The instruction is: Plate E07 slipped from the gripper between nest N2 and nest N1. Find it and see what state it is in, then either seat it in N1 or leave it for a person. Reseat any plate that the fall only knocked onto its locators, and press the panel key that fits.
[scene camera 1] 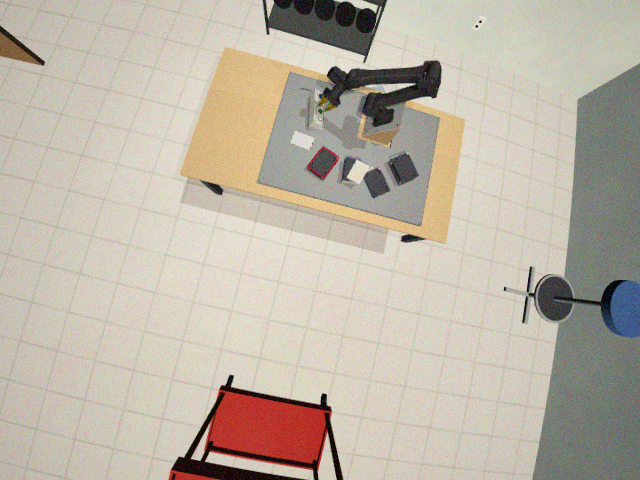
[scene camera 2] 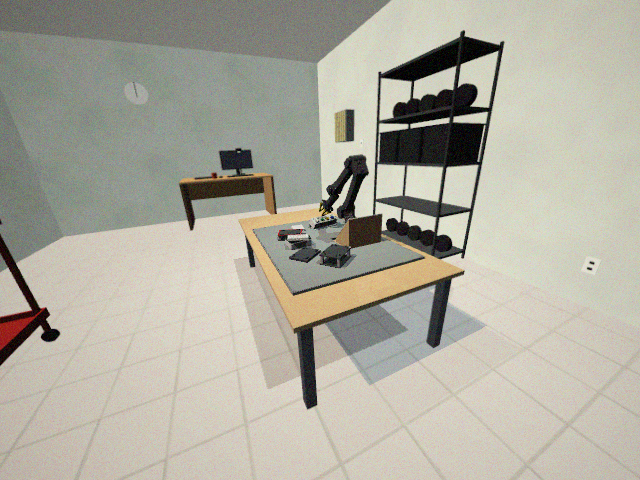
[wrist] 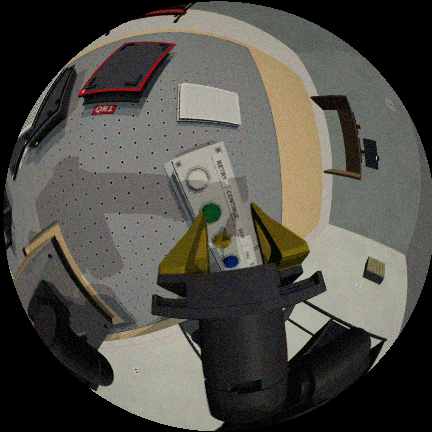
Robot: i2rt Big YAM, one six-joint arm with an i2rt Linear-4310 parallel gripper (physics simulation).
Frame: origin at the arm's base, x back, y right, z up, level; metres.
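Seen in the pictures: gripper, fingertip midpoint: (scene camera 1: 321, 108) (scene camera 2: 320, 213) (wrist: 227, 210); arm's base at its link origin: (scene camera 1: 383, 118) (scene camera 2: 353, 226).
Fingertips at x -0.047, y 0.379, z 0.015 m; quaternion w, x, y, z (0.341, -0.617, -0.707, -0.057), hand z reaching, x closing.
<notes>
Offsets run from my fingertips to a thing's top centre. "pt": to the spot under its first point.
My gripper (scene camera 1: 324, 105) (scene camera 2: 323, 209) (wrist: 227, 210) is open and empty, low over the key panel {dx +0.038, dy +0.032, dz -0.032 m} (scene camera 1: 314, 123) (scene camera 2: 323, 222) (wrist: 202, 156). In the wrist view its fingertips flank the panel near the green CONTINUE key {dx +0.017, dy +0.007, dz -0.041 m} (wrist: 211, 213); the white RETRY key {dx -0.032, dy -0.001, dz -0.041 m} (wrist: 197, 179) is farther out, the yellow SKIP key {dx +0.066, dy +0.014, dz -0.041 m} (wrist: 222, 240) and blue CALL key {dx +0.116, dy +0.022, dz -0.041 m} (wrist: 230, 261) nearer the palm. A white plate {dx -0.310, dy -0.285, dz -0.034 m} (scene camera 1: 357, 171) (scene camera 2: 298, 237) lies on a dark nest. The red-edged QR1 stand (scene camera 1: 323, 162) (wrist: 127, 67) holds a dark plate or top. Plate and nest numbers are unreadable.
A white slab {dx -0.165, dy +0.079, dz -0.102 m} (scene camera 1: 301, 140) (wrist: 209, 104) lies between panel and QR1. A flat dark piece {pt dx -0.325, dy -0.422, dz -0.102 m} (scene camera 1: 376, 182) (scene camera 2: 305, 254) and a raised dark stand (scene camera 1: 403, 167) (scene camera 2: 334, 251) are on the mat's far side. A wooden bracket (scene camera 2: 365, 230) stands by the arm's base.
</notes>
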